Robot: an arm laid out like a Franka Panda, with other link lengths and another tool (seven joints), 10 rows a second.
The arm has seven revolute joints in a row. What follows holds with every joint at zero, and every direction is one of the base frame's. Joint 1 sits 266.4 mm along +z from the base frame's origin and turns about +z. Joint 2 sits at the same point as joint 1 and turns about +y. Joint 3 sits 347.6 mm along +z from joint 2 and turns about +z. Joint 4 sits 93.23 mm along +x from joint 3 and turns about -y. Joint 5 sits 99.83 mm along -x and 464.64 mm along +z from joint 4 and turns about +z. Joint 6 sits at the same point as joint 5 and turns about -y. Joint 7 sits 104.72 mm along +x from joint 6 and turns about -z. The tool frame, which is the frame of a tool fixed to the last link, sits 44 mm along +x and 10 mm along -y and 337.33 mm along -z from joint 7; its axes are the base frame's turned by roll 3.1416, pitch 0.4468 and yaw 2.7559 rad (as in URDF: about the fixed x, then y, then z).
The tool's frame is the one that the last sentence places.
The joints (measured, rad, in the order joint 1, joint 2, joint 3, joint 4, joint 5, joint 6, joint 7), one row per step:
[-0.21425, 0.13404, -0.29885, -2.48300, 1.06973, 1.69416, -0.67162]
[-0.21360, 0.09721, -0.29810, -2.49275, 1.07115, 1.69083, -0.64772]
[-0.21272, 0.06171, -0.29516, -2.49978, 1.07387, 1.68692, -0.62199]
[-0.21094, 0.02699, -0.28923, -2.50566, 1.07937, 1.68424, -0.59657]
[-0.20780, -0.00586, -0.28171, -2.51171, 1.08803, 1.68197, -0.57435]
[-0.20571, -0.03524, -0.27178, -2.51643, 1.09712, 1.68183, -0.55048]
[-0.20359, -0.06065, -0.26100, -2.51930, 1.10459, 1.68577, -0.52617]
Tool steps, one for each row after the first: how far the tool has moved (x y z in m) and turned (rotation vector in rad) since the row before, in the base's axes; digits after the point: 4 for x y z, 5 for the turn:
[0.0033, 0.0021, 0.0156, 0.00347, -0.00575, -0.00776]
[0.0040, 0.0030, 0.0160, 0.00413, -0.00549, -0.00649]
[0.0047, 0.0046, 0.0162, 0.00423, -0.00685, -0.00503]
[0.0045, 0.0063, 0.0158, 0.00564, -0.00863, -0.00333]
[0.0043, 0.0064, 0.0141, 0.00447, -0.00504, -0.00371]
[0.0042, 0.0055, 0.0117, 0.00024, -0.00216, -0.00380]

